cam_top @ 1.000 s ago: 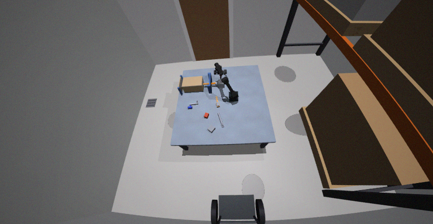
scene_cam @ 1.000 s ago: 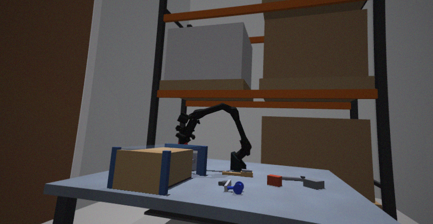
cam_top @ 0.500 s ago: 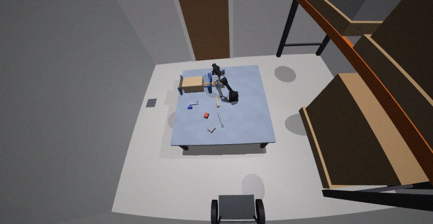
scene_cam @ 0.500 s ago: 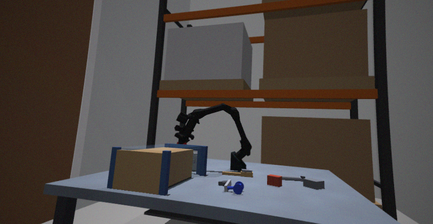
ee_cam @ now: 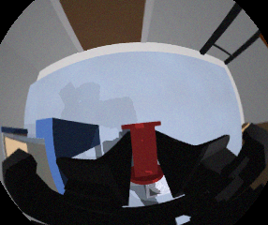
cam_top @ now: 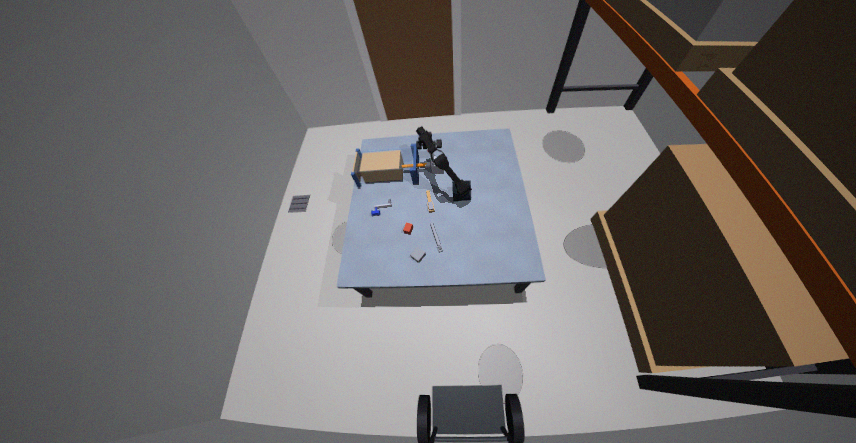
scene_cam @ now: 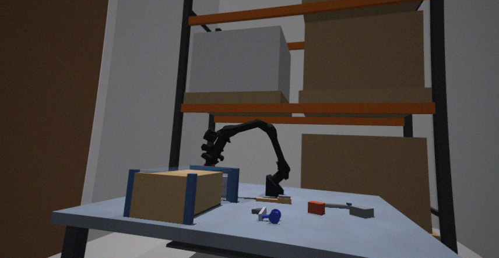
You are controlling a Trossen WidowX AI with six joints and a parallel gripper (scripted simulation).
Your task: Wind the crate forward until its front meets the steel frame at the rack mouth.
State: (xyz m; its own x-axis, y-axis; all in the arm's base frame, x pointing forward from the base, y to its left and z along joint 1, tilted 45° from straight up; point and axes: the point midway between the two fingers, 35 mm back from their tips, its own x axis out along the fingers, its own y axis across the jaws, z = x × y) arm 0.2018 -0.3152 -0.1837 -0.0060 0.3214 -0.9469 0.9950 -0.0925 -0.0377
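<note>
Now: gripper tip 1 cm past the winch handle, 5 cm to the right of it and 3 cm above it. The rest, counted from my gripper tip: blue frame (12 cm ahead, 10 cm to the left, 3 cm below); red knob (2 cm to the left); grey winch (6 cm behind, 10 cm to the left, 10 cm below).
</note>
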